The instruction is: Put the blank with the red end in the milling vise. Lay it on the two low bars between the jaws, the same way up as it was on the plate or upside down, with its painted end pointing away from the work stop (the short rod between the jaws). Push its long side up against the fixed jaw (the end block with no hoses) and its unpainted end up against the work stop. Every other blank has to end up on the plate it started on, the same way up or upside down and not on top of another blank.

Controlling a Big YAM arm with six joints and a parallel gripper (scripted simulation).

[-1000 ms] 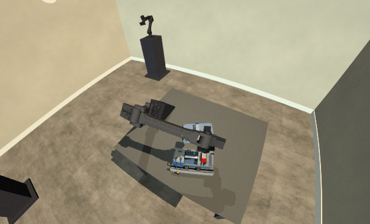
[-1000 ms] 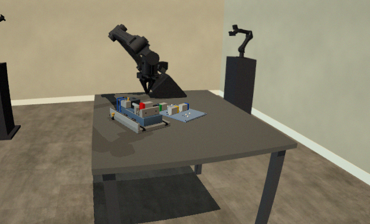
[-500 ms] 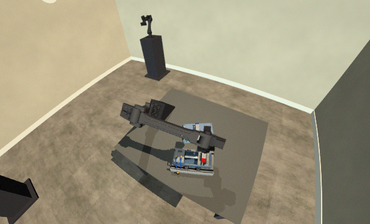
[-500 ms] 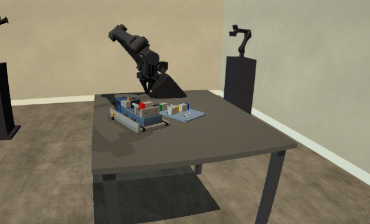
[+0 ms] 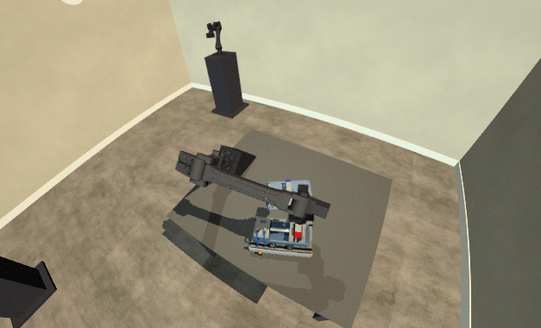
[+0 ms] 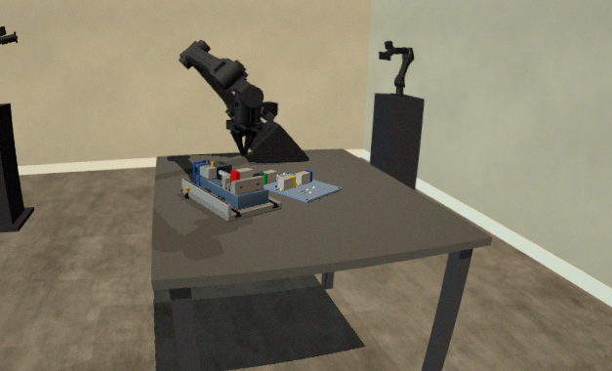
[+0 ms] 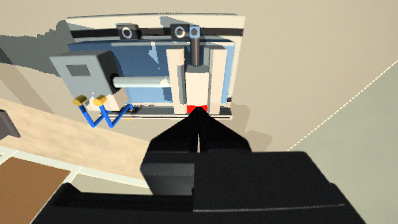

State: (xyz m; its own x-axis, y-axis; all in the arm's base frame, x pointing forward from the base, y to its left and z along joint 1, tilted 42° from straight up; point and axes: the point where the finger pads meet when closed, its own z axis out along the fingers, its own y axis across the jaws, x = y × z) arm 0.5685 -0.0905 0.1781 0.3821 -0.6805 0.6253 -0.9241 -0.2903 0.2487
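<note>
The grey bar with red end is 7 cm below my hand. Also, from my hand: fixed jaw 2 cm ahead, 1 cm to the left, 9 cm below; then moving jaw 3 cm behind, 1 cm to the right, 9 cm below; then work stop rod 2 cm behind, 4 cm to the left, 8 cm below.
</note>
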